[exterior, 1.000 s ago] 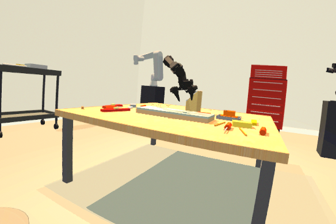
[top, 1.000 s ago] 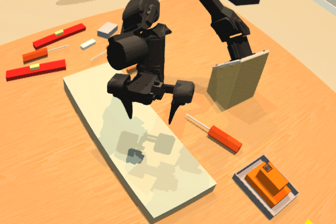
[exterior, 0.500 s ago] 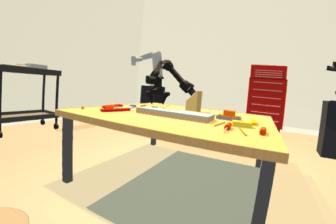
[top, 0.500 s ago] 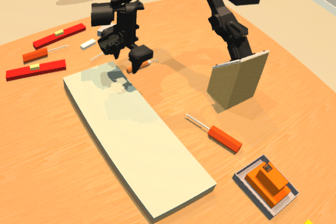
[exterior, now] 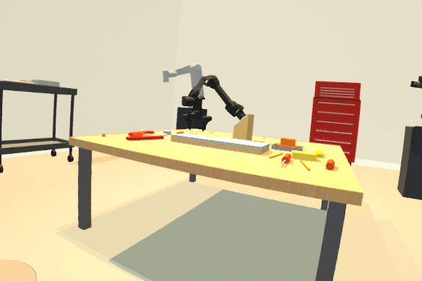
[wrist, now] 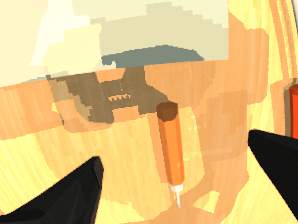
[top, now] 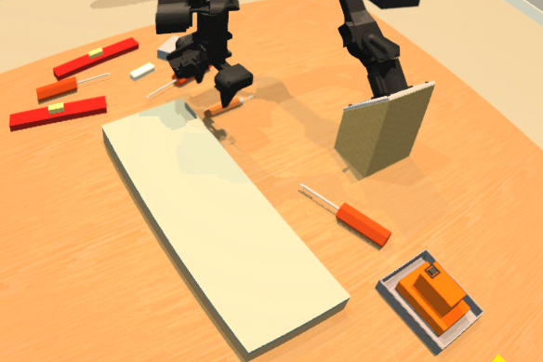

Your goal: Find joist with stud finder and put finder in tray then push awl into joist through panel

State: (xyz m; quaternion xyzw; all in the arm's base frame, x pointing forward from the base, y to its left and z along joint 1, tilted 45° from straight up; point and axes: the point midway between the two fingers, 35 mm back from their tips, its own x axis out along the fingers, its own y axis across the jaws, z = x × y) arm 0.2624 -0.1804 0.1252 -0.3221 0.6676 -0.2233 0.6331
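The awl is 6 cm behind my gripper tip, 1 cm to the right of it and 5 cm below it. From my gripper tip the other things lie so: indicator window (12 cm behind, 53 cm to the left, 1 cm above); white block (8 cm ahead, 20 cm to the right, 5 cm below); grey block (2 cm behind, 26 cm to the right, 4 cm below).
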